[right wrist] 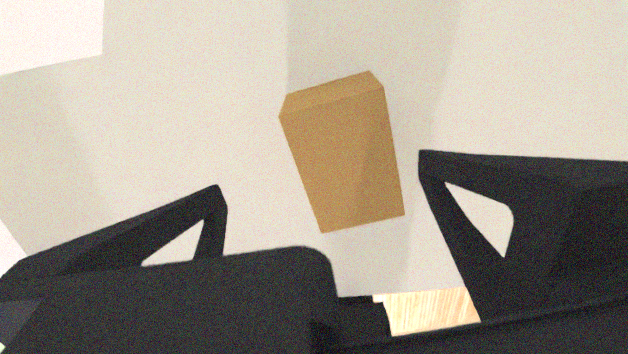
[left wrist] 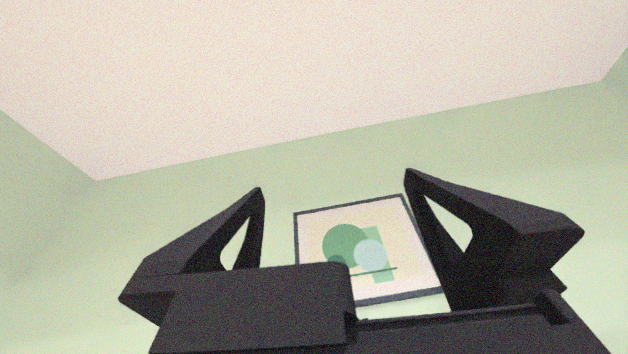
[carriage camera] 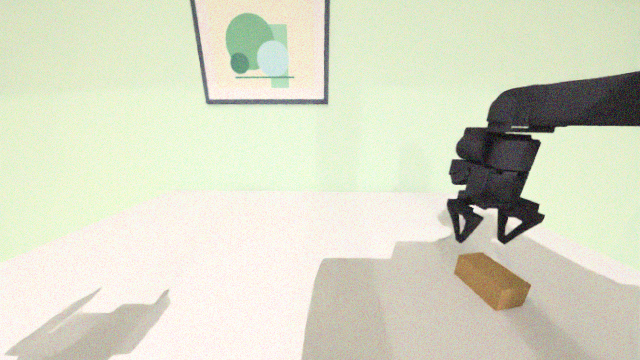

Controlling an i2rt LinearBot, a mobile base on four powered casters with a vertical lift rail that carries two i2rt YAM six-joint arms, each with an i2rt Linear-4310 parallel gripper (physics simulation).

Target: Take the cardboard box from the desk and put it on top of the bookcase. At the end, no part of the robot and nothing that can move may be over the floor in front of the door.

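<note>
The cardboard box is a brown oblong block lying on the white desk, at the lower right in the carriage view. My right gripper is open and empty, pointing down above the desk and above the box's far end in the carriage view, apart from it. In the right wrist view the box shows between and beyond the fingertips. My left gripper is open and empty, facing the wall and ceiling. The bookcase and the door do not show in these views.
A framed picture hangs on the green wall behind the desk. Arm shadows fall across the desk top. A strip of wooden floor shows past the desk's edge in the right wrist view.
</note>
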